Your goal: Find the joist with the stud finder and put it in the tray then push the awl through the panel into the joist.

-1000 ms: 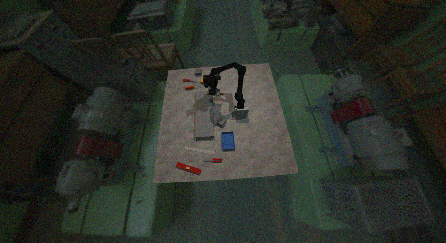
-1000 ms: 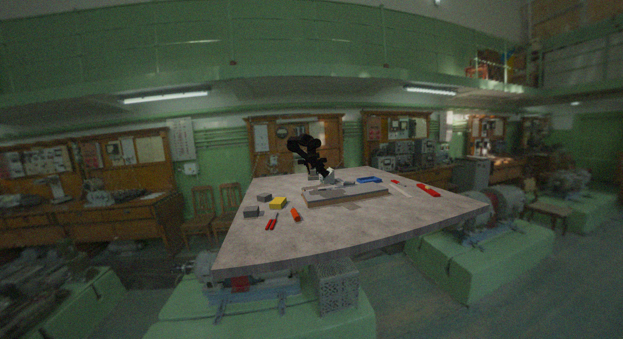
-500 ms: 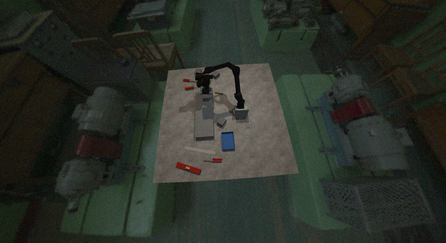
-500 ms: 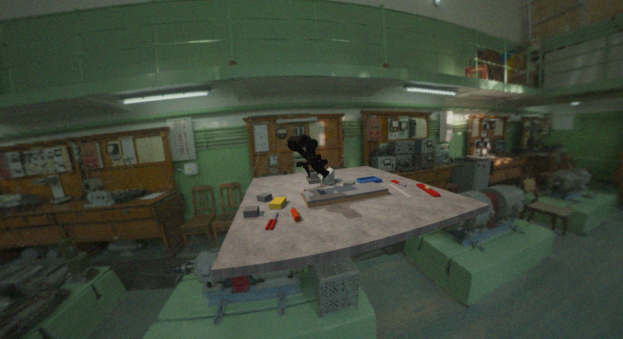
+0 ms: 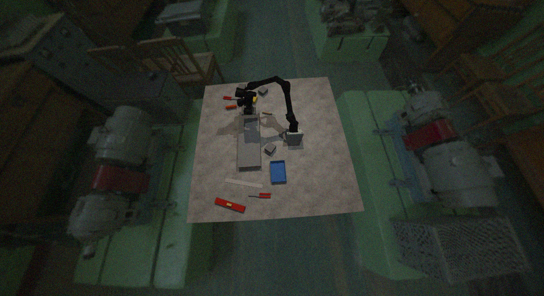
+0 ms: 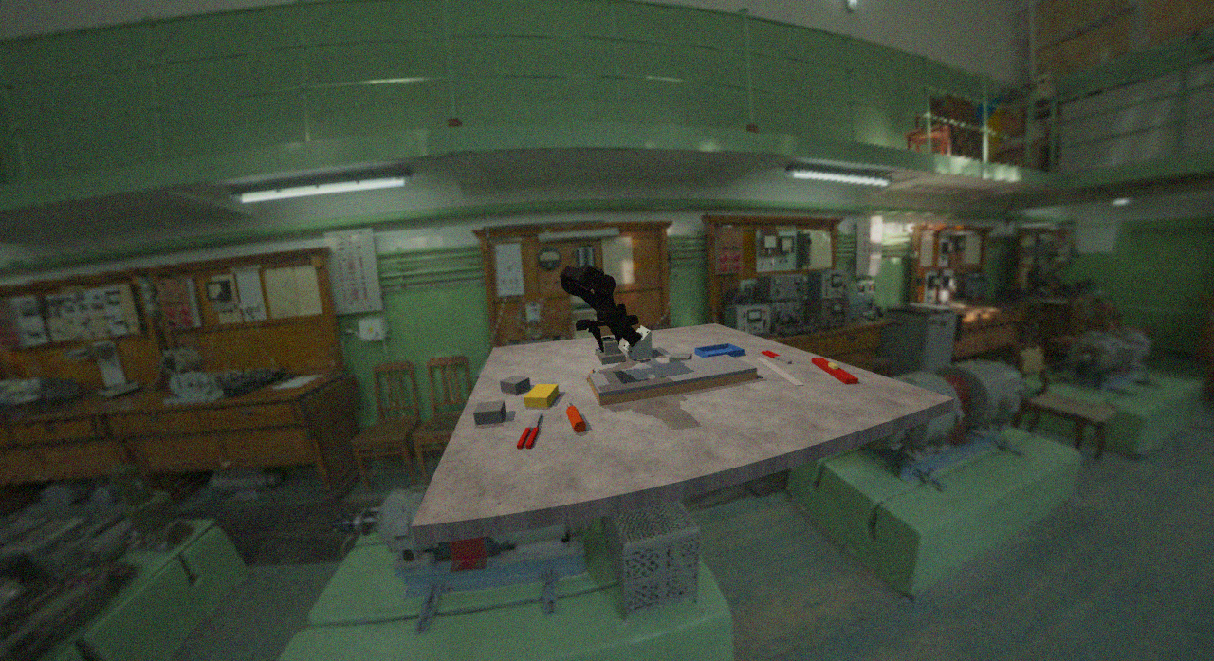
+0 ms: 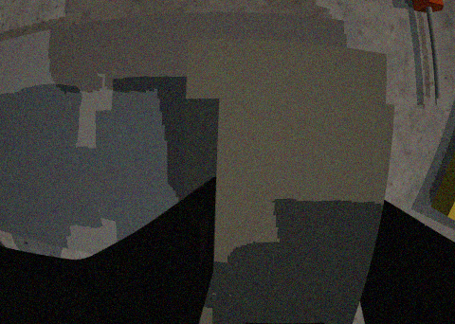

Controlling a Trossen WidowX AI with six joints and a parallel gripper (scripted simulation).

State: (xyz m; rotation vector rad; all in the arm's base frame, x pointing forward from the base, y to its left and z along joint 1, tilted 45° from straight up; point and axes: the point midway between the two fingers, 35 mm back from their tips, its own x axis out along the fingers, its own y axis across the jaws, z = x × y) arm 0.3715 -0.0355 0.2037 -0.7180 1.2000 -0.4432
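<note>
The dark display is 4 cm behind my gripper tip and 3 cm above it. Round my gripper tip: awl: 19 cm behind, 13 cm below, 5 cm to the right; then yellow block: 22 cm to the right, 12 cm below; then stud finder: 2 cm behind, 2 cm above.
</note>
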